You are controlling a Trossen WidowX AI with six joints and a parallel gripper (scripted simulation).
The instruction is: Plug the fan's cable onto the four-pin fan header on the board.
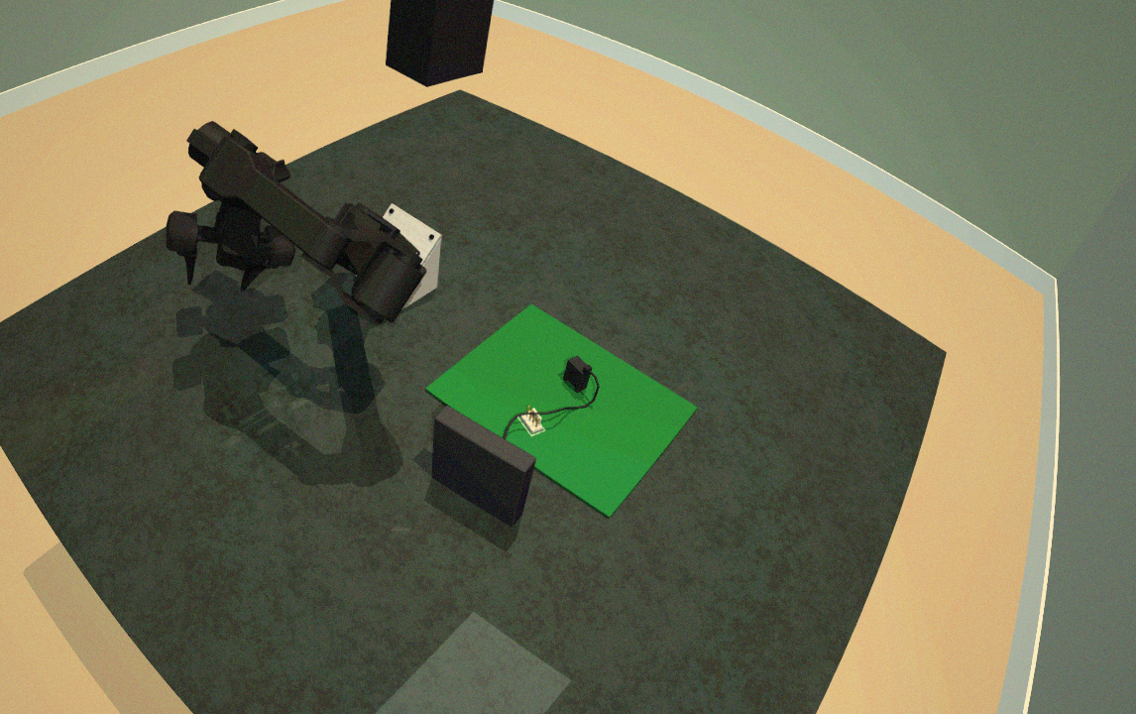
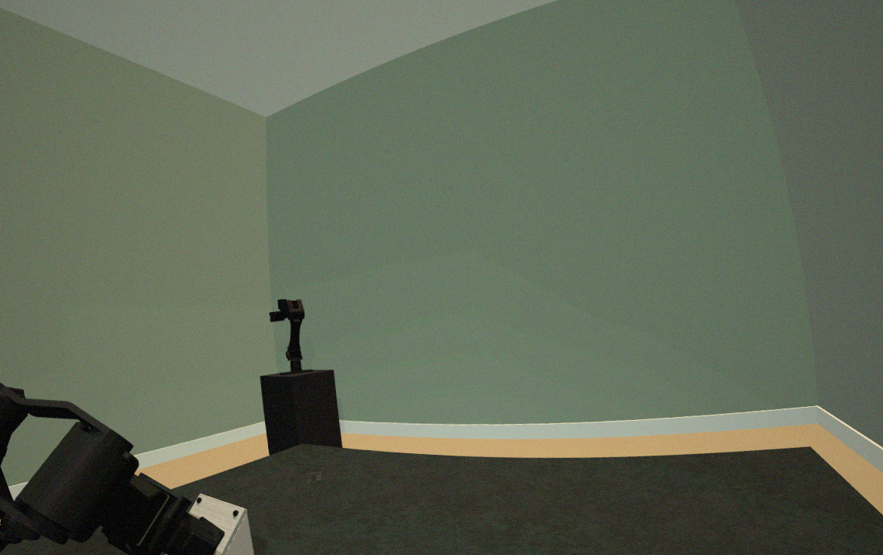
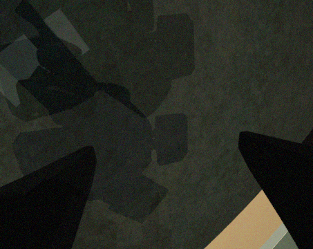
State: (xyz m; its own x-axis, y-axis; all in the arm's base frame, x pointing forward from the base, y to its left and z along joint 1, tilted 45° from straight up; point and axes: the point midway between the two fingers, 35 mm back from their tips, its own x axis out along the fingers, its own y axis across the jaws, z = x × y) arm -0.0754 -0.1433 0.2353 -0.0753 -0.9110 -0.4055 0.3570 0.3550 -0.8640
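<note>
Right now the black fan plug is 400 mm ahead of my gripper tip, 360 mm to the left of it and 80 mm below it. Round my gripper tip: pale four-pin header (410 mm ahead, 260 mm to the left, 100 mm below); dark fan block (440 mm ahead, 130 mm to the left, 40 mm below); green board (410 mm ahead, 320 mm to the left, 110 mm below).
</note>
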